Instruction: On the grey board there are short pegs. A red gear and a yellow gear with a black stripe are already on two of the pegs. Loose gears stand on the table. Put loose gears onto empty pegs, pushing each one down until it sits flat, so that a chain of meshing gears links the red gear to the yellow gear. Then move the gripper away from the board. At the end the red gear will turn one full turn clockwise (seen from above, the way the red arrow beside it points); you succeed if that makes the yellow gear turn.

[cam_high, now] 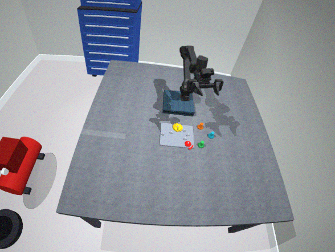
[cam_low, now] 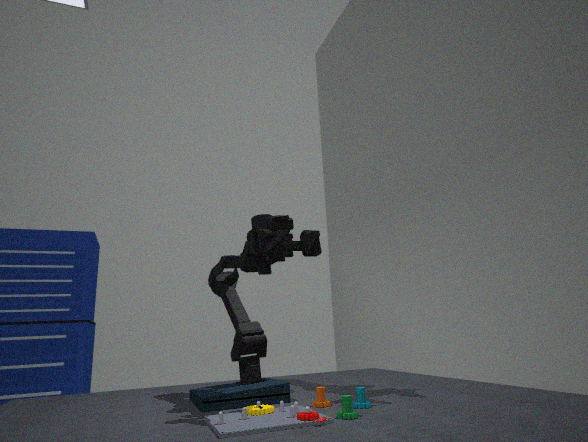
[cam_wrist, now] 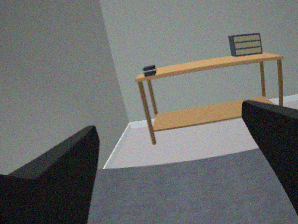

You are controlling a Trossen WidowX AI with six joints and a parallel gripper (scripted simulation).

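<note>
Right now my gripper tip is 5 cm short of the green gear, 5 cm to the right of it and 36 cm above it. Round my gripper tip: red arrow (6 cm ahead, 2 cm to the right, 37 cm below); red gear (4 cm ahead, 4 cm to the right, 36 cm below); yellow gear (9 cm behind, 7 cm to the right, 36 cm below).
</note>
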